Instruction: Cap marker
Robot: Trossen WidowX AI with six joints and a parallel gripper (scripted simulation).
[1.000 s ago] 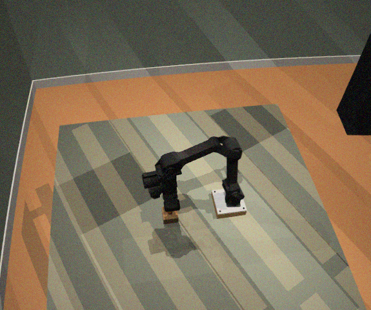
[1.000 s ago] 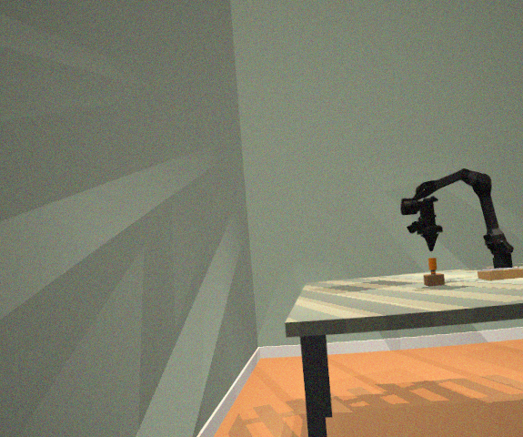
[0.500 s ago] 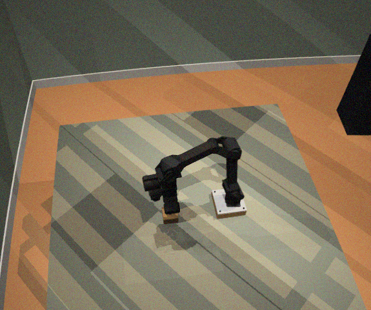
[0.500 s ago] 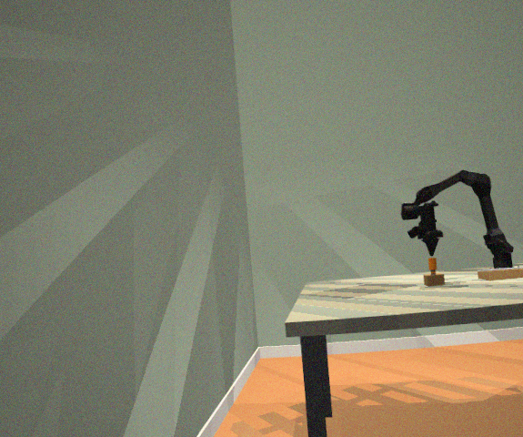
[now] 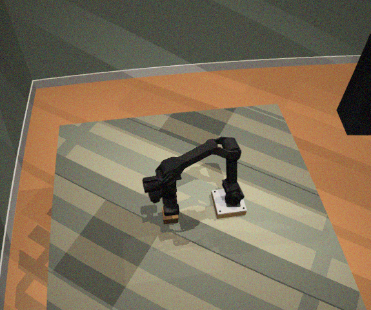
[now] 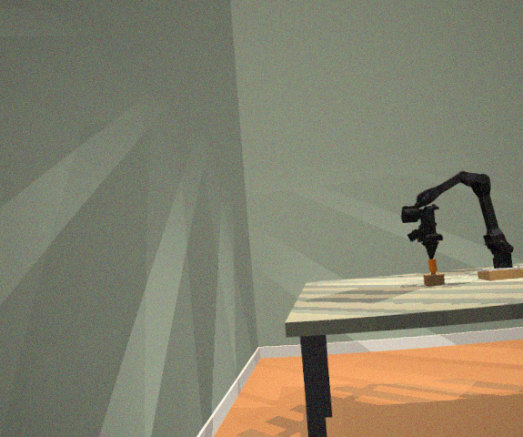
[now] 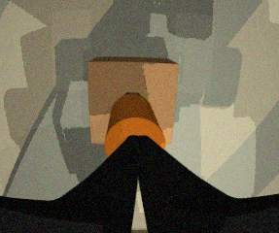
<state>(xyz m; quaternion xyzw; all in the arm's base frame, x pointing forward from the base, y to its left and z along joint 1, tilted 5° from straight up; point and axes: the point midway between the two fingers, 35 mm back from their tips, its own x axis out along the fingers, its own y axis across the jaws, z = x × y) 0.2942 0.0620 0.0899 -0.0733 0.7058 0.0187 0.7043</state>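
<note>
Right now my gripper tip is 2 cm above the orange cap.
</note>
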